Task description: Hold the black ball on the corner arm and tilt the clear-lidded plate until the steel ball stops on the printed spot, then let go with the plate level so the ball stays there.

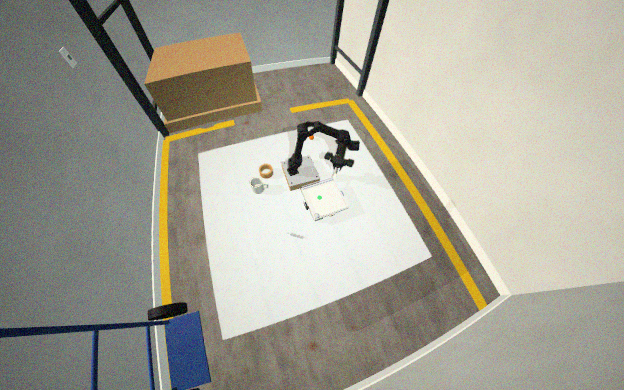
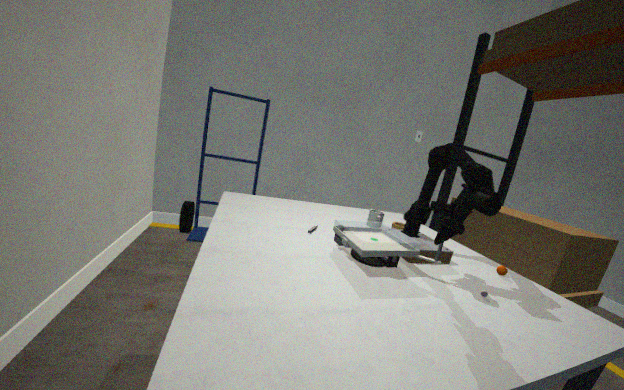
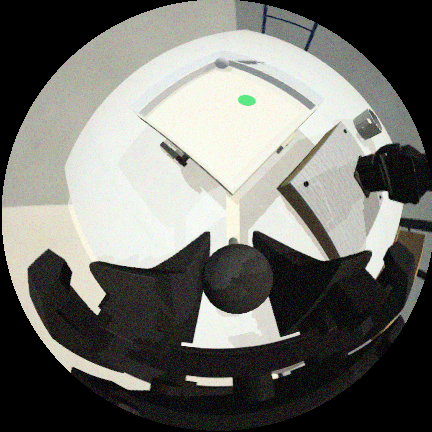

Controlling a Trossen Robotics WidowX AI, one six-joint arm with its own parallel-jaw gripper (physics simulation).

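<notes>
The square plate (image 1: 332,203) (image 2: 384,253) (image 3: 201,128) with a clear lid sits on the white table in front of the arm's base. Its printed green spot (image 1: 319,197) (image 2: 374,238) (image 3: 246,99) is bare. The steel ball (image 1: 317,216) (image 3: 220,62) rests in the plate's corner farthest from my gripper, well away from the spot. A thin cream corner arm (image 3: 233,217) runs from the plate's near corner to the black ball (image 3: 238,282). My gripper (image 1: 338,167) (image 2: 441,240) (image 3: 231,235) is shut on the black ball.
The arm's mount board (image 1: 309,177) (image 3: 334,189) lies next to the plate. A grey mug (image 1: 257,186) (image 2: 375,218) (image 3: 367,123), a tape roll (image 1: 265,170) and a pen (image 1: 296,234) (image 2: 313,229) lie on the table. An orange ball (image 2: 501,270) and a small grey ball (image 2: 484,294) lie beyond the gripper.
</notes>
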